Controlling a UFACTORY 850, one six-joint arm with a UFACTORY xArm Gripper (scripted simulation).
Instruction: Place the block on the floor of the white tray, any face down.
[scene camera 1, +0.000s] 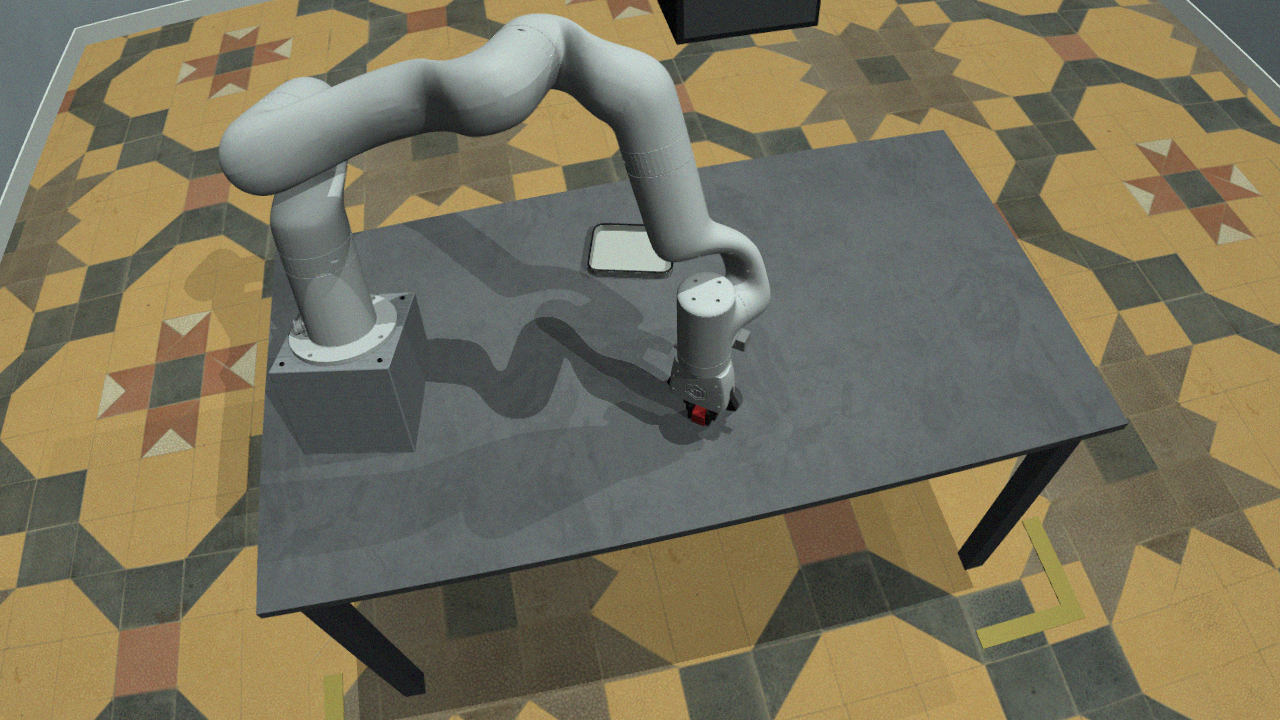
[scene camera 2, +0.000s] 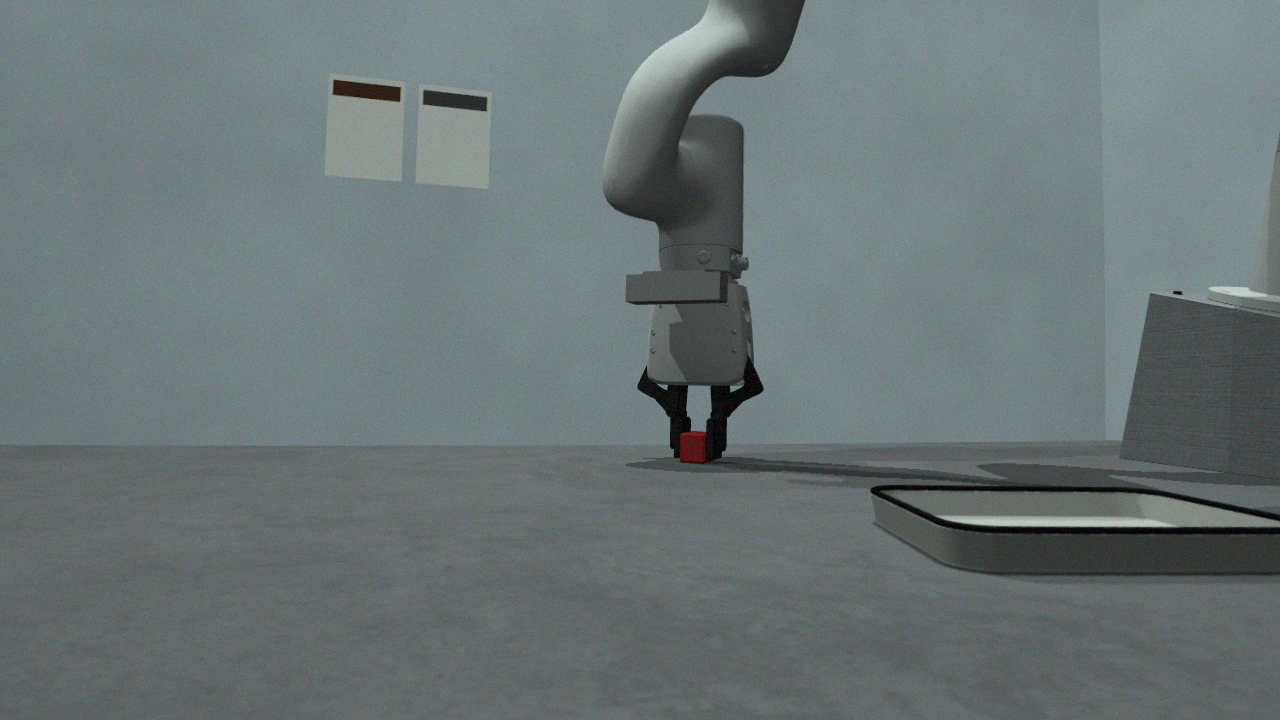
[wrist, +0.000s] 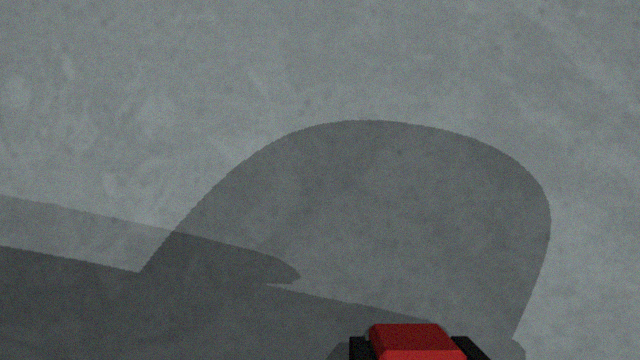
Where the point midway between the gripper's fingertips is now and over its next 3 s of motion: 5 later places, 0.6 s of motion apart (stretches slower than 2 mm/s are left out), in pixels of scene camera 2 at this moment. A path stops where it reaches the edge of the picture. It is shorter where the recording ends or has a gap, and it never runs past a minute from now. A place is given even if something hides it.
My gripper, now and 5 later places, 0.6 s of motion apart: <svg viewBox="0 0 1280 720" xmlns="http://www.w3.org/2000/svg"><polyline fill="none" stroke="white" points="697,458 698,433 698,406 753,410 946,425 1066,430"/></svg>
